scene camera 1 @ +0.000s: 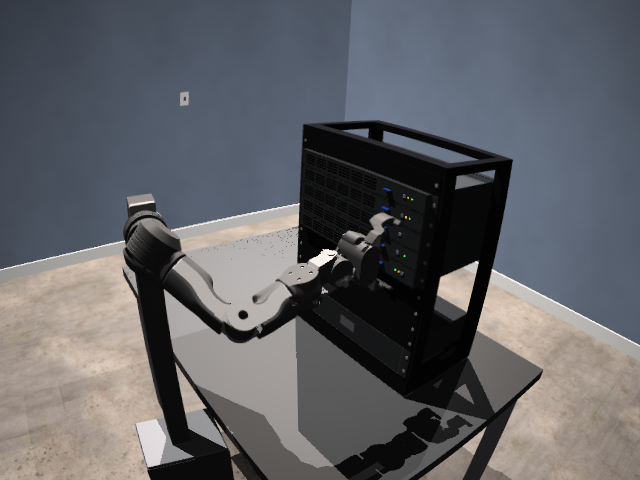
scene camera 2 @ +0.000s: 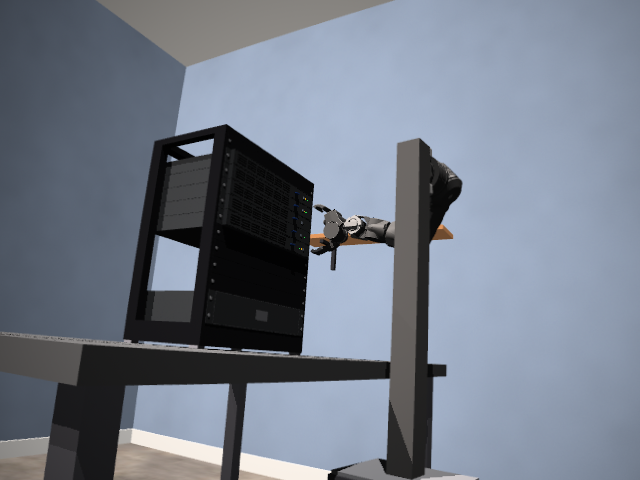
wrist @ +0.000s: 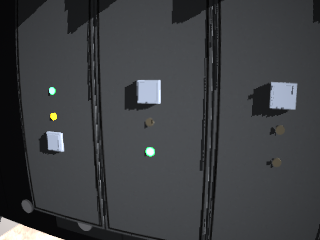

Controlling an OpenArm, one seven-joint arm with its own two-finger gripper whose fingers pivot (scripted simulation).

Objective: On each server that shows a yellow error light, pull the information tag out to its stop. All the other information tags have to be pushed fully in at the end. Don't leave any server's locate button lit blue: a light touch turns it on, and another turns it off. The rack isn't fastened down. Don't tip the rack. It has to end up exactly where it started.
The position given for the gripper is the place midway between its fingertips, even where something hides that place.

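The gripper is visible at (scene camera 1: 389, 252) and again at (scene camera 2: 315, 230), while an arm's post (scene camera 1: 153, 307) also belongs to the scene.
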